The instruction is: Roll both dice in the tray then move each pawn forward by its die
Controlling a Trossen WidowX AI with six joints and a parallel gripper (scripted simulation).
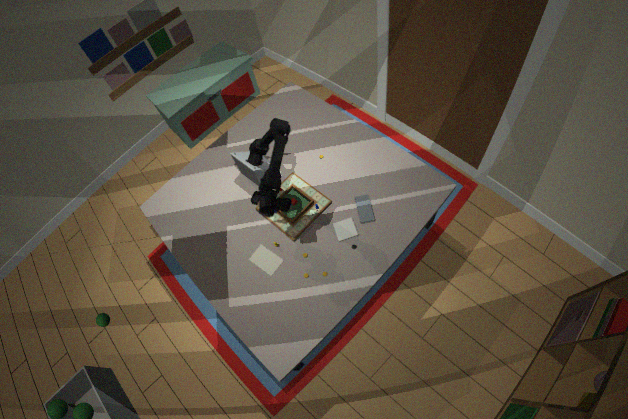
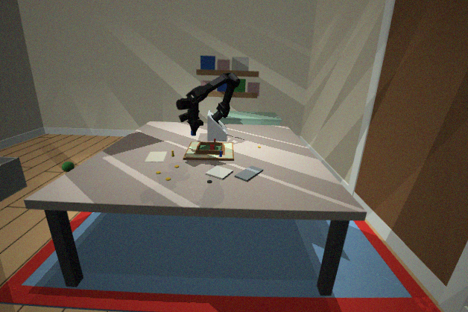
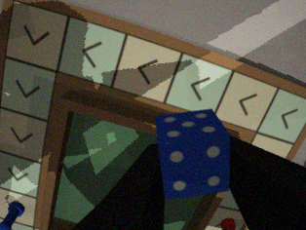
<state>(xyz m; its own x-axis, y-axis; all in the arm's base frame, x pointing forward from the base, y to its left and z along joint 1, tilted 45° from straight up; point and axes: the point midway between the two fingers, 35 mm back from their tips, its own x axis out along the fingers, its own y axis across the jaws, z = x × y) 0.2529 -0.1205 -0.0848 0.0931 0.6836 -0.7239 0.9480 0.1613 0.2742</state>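
The red pawn is 14 cm to the left of my gripper tip, 10 cm behind it and 8 cm below it. From my gripper tip the other things lie so: black token: 40 cm ahead, 11 cm below, 8 cm to the left; blue pawn: 15 cm to the left, 13 cm ahead, 8 cm below; pale sheet: 21 cm to the right, 11 cm below, 8 cm ahead.
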